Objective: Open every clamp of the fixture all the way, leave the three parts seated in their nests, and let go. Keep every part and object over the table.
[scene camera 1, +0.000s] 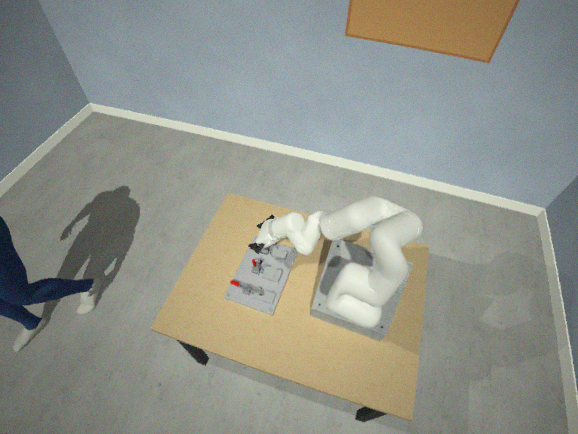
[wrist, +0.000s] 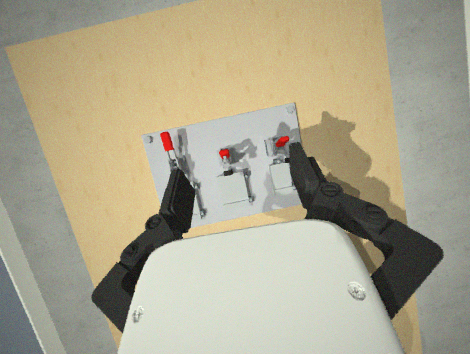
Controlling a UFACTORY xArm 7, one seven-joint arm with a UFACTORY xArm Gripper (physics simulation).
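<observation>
The fixture plate lies on the table with three red-handled clamps. The near clamp's handle, left in the wrist view, lies low and points outward. The middle handle and the right handle look short and foreshortened; their black tips are at the parts' edges. The middle part and right part sit in their nests; the left part is mostly hidden by a finger. My gripper is open and empty above the plate's far end. Exact clamp angles are unclear.
The wooden table carries the fixture and, to its right, the grey robot base plate. The arm reaches over the table's far side. A person in blue trousers is on the floor at the left, off the table.
</observation>
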